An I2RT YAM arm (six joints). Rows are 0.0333 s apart.
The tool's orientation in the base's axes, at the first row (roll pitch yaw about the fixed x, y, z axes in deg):
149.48 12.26 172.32
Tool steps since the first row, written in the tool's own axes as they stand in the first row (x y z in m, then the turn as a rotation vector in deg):
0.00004 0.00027 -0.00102 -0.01 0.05 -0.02
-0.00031 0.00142 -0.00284 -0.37 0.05 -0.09
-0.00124 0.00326 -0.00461 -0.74 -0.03 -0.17
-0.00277 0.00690 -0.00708 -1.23 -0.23 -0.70
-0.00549 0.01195 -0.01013 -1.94 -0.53 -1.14
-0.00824 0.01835 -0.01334 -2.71 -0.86 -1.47
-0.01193 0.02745 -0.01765 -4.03 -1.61 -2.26
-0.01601 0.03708 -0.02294 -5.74 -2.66 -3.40
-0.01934 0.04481 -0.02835 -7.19 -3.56 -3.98
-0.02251 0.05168 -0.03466 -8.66 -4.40 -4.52
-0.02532 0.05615 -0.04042 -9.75 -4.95 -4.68
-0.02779 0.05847 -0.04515 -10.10 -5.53 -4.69
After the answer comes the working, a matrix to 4 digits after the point.
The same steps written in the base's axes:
-0.00029 -0.00025 0.00098 0.01 0.03 0.04
-0.00040 -0.00017 0.00316 0.34 -0.05 0.18
0.00008 0.00046 0.00576 0.67 -0.20 0.29
0.00098 0.00224 0.00997 1.01 -0.70 0.74
0.00289 0.00481 0.01562 1.59 -1.26 1.11
0.00481 0.00847 0.02209 2.25 -1.80 1.39
0.00738 0.01382 0.03101 3.33 -3.01 1.96
0.01009 0.01912 0.04111 4.69 -4.69 2.76
0.01204 0.02280 0.05021 5.94 -5.94 3.11
0.01359 0.02533 0.05960 7.22 -7.12 3.46
0.01491 0.02608 0.06727 8.24 -7.81 3.55
0.01615 0.02551 0.07292 8.57 -8.37 3.35

The tool's axes in the first row as the columns of a matrix, in the base's axes (rounded; the answer above uses it unrounded):
-0.9684 0.0083 0.2492
0.1306 0.8681 0.4788
-0.2123 0.4963 -0.8418

